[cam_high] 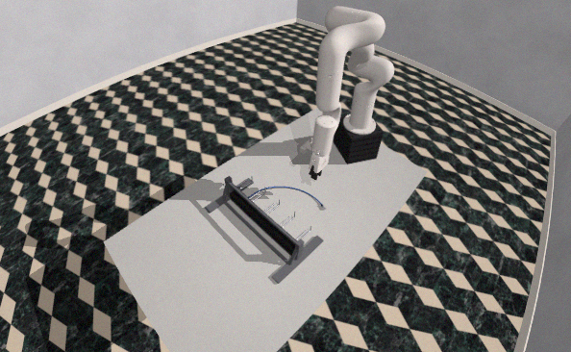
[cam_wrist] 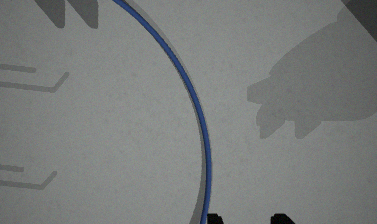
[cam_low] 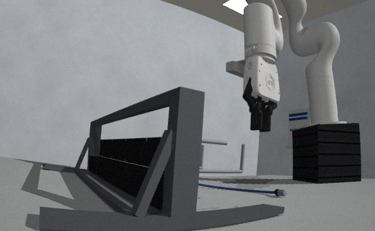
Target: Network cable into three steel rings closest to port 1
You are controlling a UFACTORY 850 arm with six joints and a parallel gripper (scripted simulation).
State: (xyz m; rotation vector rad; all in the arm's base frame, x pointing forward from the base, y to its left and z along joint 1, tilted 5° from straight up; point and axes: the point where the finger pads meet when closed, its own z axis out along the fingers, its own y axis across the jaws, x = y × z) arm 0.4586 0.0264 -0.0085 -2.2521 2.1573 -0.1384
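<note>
Now: hand 160 mm above the grey plug, 90 mm to the right of it and 30 mm short of it. From my hand the other things lie so: dark grey rack 310 mm ahead, 100 mm below, 70 mm to the right.
</note>
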